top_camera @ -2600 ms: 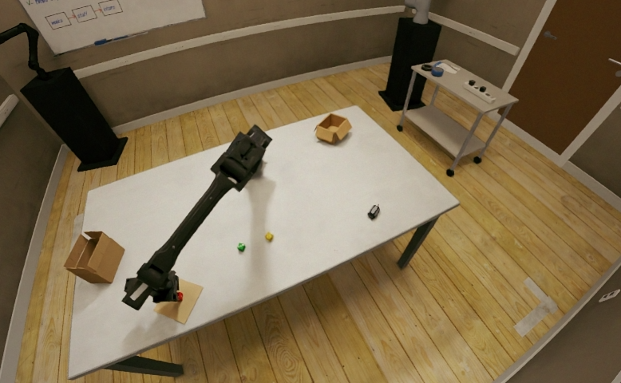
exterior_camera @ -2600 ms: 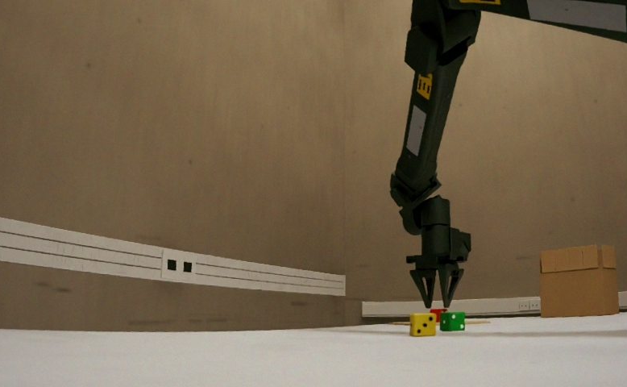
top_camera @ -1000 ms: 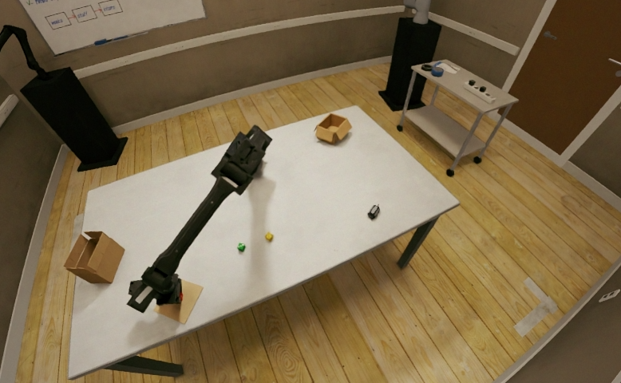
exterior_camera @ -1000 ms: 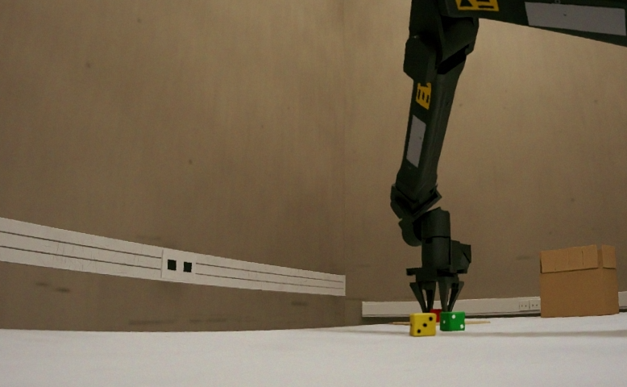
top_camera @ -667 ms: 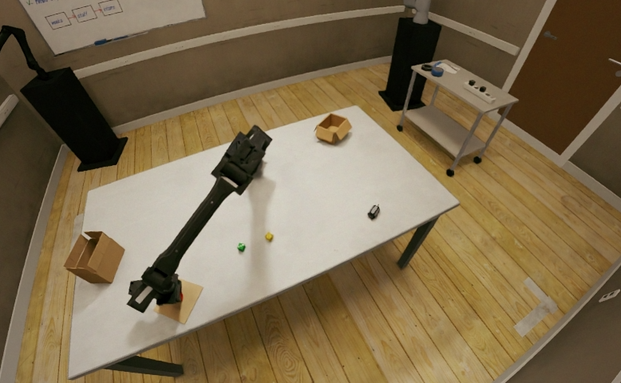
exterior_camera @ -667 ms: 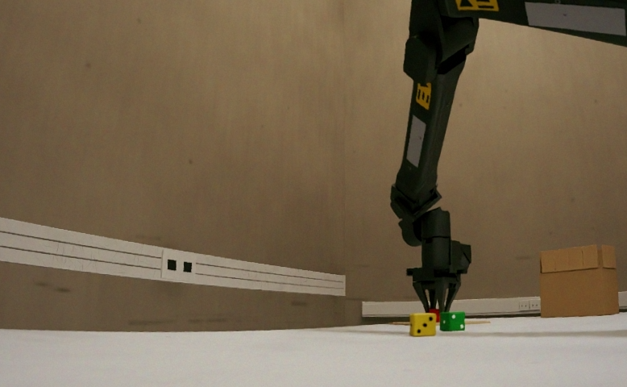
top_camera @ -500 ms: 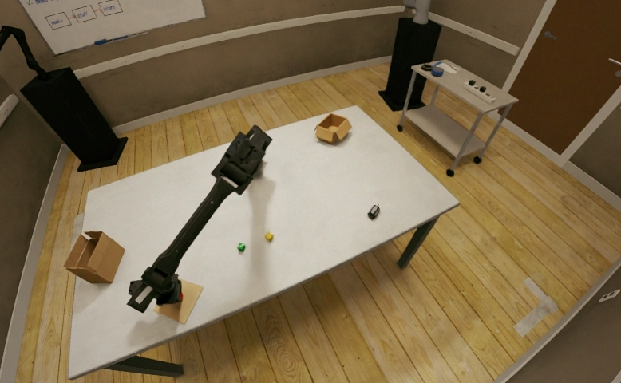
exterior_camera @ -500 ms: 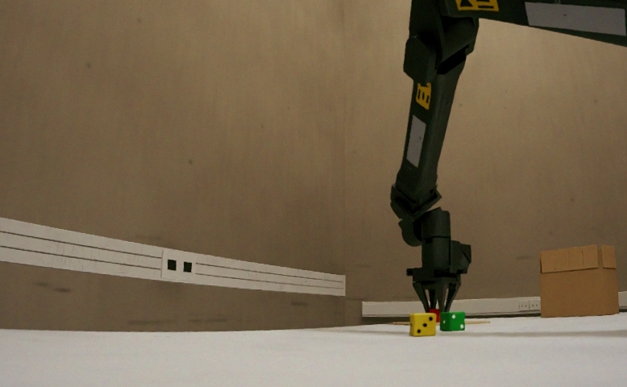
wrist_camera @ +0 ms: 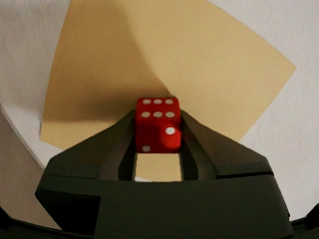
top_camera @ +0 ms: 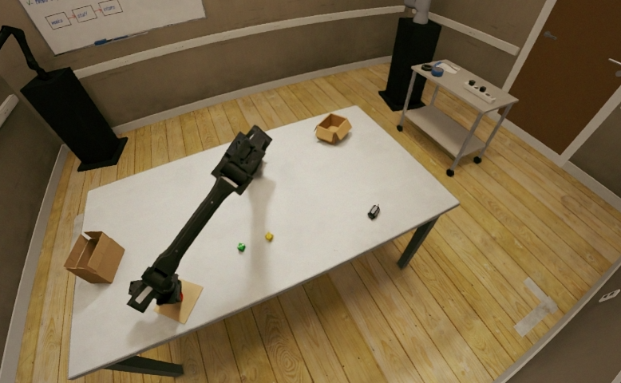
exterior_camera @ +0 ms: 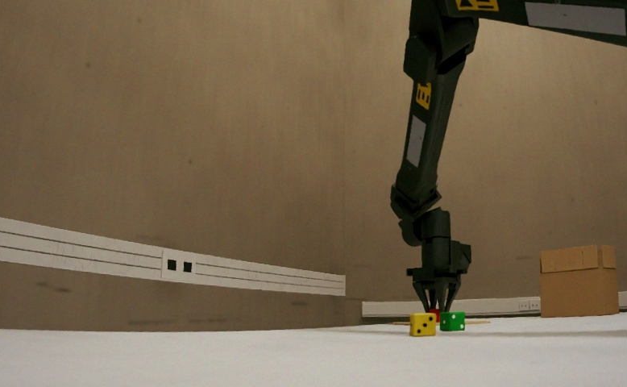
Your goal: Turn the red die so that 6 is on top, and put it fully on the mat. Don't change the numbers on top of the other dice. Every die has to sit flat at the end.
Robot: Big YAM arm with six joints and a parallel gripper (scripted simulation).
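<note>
Now: hand right at the red die. Also, from my hand: tan mat: 1 cm to the right, 1 cm below; then green die: 24 cm to the left, 16 cm behind; then cardboard box: 34 cm to the right, 18 cm behind, 5 cm above.
</note>
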